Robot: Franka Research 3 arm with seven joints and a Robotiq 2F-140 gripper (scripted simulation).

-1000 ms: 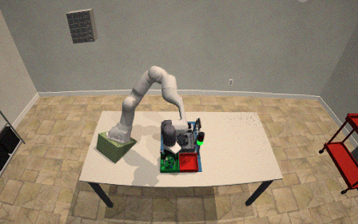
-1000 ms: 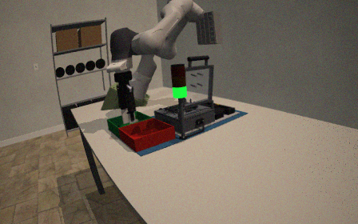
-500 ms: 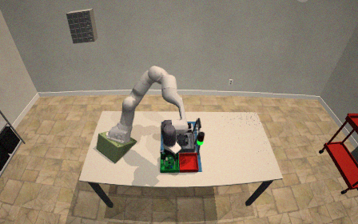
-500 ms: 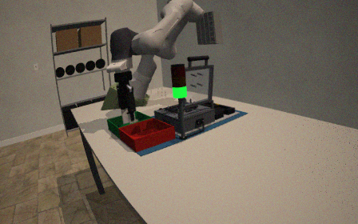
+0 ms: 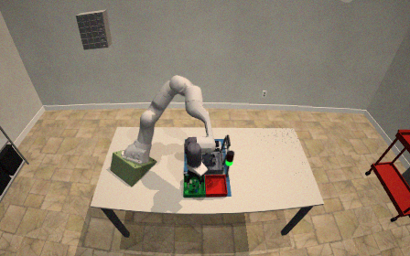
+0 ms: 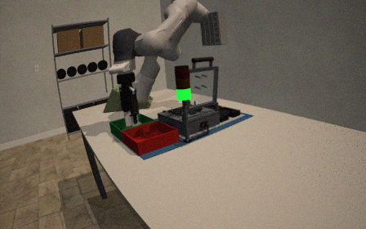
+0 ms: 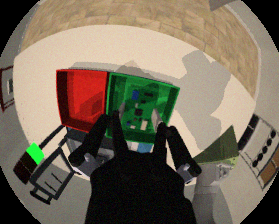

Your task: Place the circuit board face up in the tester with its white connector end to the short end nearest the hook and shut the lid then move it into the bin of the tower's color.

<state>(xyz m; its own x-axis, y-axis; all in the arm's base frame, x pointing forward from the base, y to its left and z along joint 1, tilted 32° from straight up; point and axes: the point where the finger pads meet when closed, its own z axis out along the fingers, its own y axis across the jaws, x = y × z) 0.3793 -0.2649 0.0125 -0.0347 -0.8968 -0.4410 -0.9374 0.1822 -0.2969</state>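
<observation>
Now: hand 30 mm above the green bin. Also, from my hand: plate 200 mm to the left, 120 mm ahead, 30 mm above; red bin 150 mm ahead, 30 mm below, 10 mm to the right; green circuit board 20 mm below.
</observation>
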